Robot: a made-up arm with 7 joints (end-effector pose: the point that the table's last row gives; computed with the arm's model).
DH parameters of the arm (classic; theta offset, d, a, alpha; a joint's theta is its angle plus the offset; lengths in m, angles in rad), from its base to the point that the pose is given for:
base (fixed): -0.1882 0 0.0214 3.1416
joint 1: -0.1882 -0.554 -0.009 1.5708
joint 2: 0 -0.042 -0.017 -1.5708
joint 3: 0 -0.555 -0.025 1.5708
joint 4: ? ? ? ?
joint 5: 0 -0.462 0.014 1.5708
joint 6: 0 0.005 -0.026 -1.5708
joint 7: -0.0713 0 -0.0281 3.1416
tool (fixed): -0.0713 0.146 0 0
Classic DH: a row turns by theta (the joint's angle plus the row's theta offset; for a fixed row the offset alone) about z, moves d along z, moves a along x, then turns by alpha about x.
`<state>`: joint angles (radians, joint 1 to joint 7).
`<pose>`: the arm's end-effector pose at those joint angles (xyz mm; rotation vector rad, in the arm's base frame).
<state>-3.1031 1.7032 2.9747 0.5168 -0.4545 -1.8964 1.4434</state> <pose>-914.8 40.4 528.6 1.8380 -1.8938 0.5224</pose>
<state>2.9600 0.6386 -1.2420 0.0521 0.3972 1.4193 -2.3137</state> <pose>-665.2 -202.6 1309.8 1.2645 -1.4392 0.4925</pose>
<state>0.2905 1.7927 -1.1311 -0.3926 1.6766 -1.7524 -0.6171</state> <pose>866.0 -409.8 519.4 -0.5547 0.2404 0.0405</pose>
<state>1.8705 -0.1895 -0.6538 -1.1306 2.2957 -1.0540 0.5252</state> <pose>-47.8 597.7 1336.2 0.1376 1.0211 1.6274</pose>
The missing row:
joint 4: 0 -0.026 0.014 -1.5708
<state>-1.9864 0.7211 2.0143 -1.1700 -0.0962 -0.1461 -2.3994</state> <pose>-704.4 401.3 1021.3 -2.2646 0.0789 2.0981</pose>
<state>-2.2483 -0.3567 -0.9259 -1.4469 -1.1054 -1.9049 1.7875</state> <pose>600.1 -5.7 994.0 -0.9579 -1.5257 -0.9213</pose>
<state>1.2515 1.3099 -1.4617 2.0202 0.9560 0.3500 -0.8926</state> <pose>556.6 -124.8 532.5 0.5690 2.3392 1.2603</pose>
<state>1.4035 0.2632 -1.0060 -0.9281 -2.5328 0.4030 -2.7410</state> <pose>-464.3 -0.1 1483.9 0.3294 -1.1680 -1.4779</pose>
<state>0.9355 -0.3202 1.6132 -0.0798 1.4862 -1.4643 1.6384</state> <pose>-136.6 174.0 1540.4 1.0590 0.4825 0.4654</pose>
